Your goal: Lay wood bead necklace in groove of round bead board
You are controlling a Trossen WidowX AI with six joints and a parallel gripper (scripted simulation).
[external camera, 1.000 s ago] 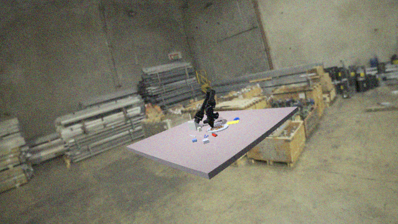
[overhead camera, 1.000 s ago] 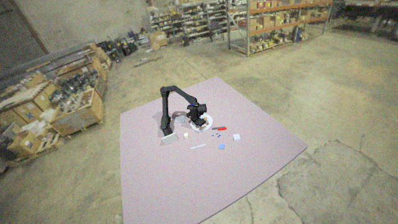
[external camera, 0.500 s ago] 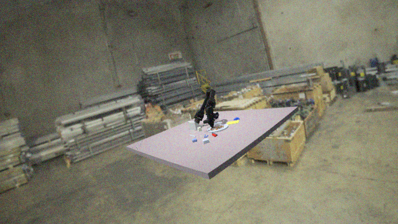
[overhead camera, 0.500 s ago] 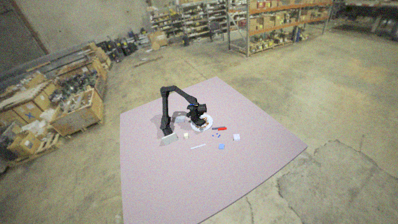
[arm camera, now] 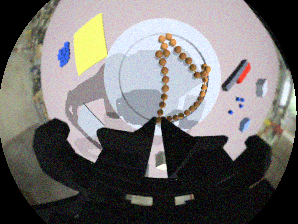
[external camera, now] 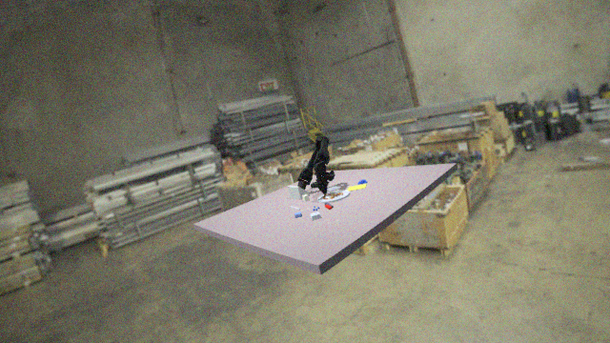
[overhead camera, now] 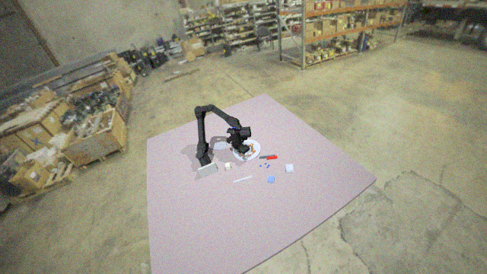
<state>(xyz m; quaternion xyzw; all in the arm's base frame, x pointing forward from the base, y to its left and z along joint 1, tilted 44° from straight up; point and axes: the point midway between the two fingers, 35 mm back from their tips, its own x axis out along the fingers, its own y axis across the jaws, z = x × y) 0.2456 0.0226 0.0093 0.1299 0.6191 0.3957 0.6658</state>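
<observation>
My gripper tip is 110 mm past the cream cube and 80 mm to the left of it. The rest, counted from my gripper tip: white stick: 50 mm behind, 210 mm to the right, 20 mm below; then red-handled tool: 170 mm ahead, 120 mm to the right, 20 mm below; then grey plate: 120 mm behind, 150 mm to the left, 20 mm below.
</observation>
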